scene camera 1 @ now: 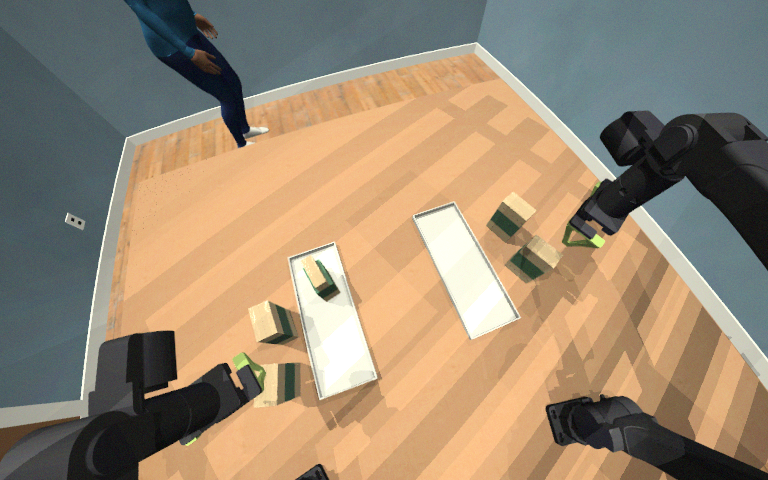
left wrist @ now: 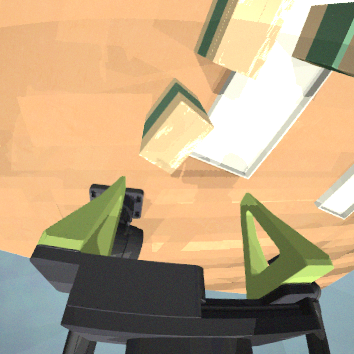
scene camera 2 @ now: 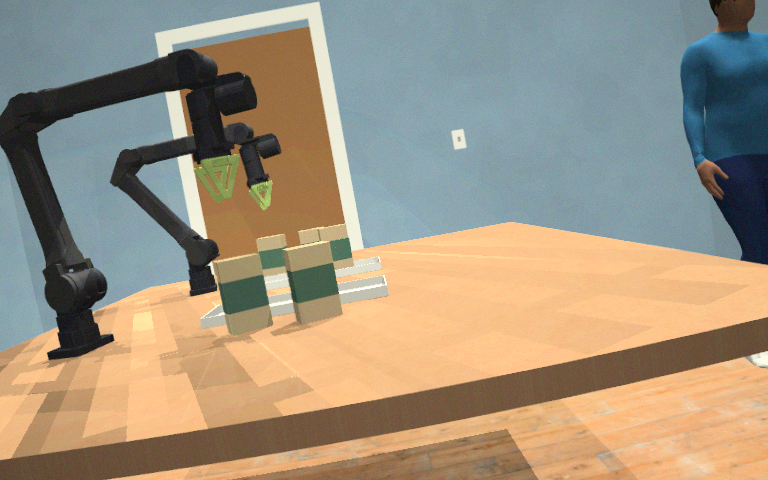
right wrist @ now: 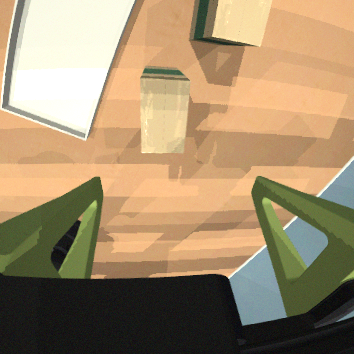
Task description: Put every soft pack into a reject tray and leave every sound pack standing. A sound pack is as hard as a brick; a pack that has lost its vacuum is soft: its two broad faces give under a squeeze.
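Frame: origin at the left arm's base, x right, y down, z ahead, level; metres.
Where they show: left gripper, between the fingertips: (scene camera 1: 241,386) (left wrist: 185,189) (scene camera 2: 266,208); right gripper, between the fingertips: (scene camera 1: 575,229) (scene camera 2: 223,200) (right wrist: 180,184); left arm's base, origin of its link: (scene camera 2: 204,291); right arm's base, origin of its link: (scene camera 1: 572,419) (scene camera 2: 82,349).
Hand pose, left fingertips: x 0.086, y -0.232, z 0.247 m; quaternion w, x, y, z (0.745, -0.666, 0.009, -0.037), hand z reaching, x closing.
Note:
Things, the pixels of their centre, and the offset from my left fingertips. Level surfaces: height alone.
- tan pack with a green band, middle of its body: (left wrist: 342,39) (scene camera 1: 320,279) (scene camera 2: 336,249) dx +0.201, dy +0.158, dz +0.160 m
- left-hand tray, middle of its body: (left wrist: 280,74) (scene camera 1: 328,312) (scene camera 2: 314,274) dx +0.167, dy +0.221, dz +0.088 m
- bare right-hand tray, middle of its body: (scene camera 2: 298,300) (scene camera 1: 461,263) dx +0.564, dy +0.221, dz -0.013 m
- wooden table, height of its surface: dy +0.232 m
One tan pack with a green band (scene camera 1: 321,278) (scene camera 2: 339,249) (left wrist: 327,37) stands upright in the left-hand tray (scene camera 1: 342,345) (left wrist: 250,135). Two packs, a middle one (scene camera 1: 270,322) (left wrist: 245,40) and a near one (scene camera 1: 277,384) (scene camera 2: 271,254) (left wrist: 176,135), stand left of that tray. Two more, a far one (scene camera 1: 511,216) (scene camera 2: 311,283) (right wrist: 232,20) and a near one (scene camera 1: 534,259) (scene camera 2: 243,294) (right wrist: 165,115), stand right of the bare right-hand tray (scene camera 1: 467,271) (right wrist: 65,65). My left gripper (left wrist: 185,189) is open and empty, above and beside the near left pack. My right gripper (right wrist: 180,184) is open and empty, above and beside the near right pack.
Both trays lie on the wooden table (scene camera 1: 396,362) (scene camera 2: 509,316), between the two pairs of standing packs. A black arm base (scene camera 1: 569,421) is at the near right in scene camera 1. A person (scene camera 1: 215,73) (scene camera 2: 724,113) stands beyond the table.

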